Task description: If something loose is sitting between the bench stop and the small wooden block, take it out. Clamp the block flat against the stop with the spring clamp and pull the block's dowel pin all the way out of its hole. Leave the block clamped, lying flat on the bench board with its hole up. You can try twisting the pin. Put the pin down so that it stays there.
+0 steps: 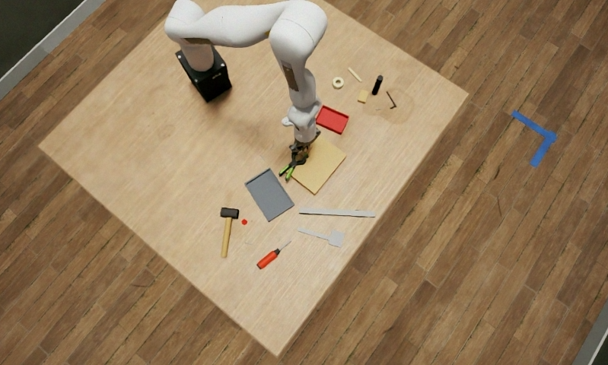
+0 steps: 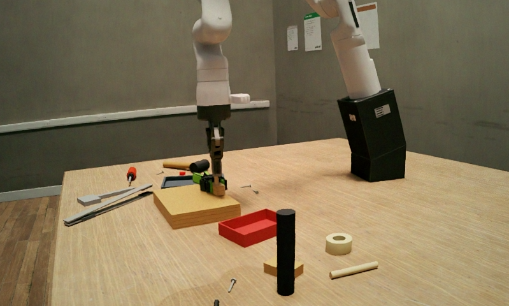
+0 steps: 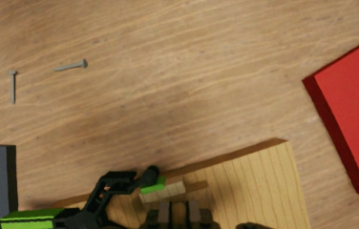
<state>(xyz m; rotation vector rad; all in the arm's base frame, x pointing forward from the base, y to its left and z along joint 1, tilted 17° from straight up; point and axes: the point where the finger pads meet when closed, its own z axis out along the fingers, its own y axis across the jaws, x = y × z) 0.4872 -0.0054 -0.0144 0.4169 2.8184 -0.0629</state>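
Right now my hand is 2 cm above the dowel pin. The rest, counted from my hand: wooden block (5 cm below); then tan bench board (6 cm ahead, 1 cm to the right, 7 cm below); then red tray (18 cm to the left, 9 cm below).
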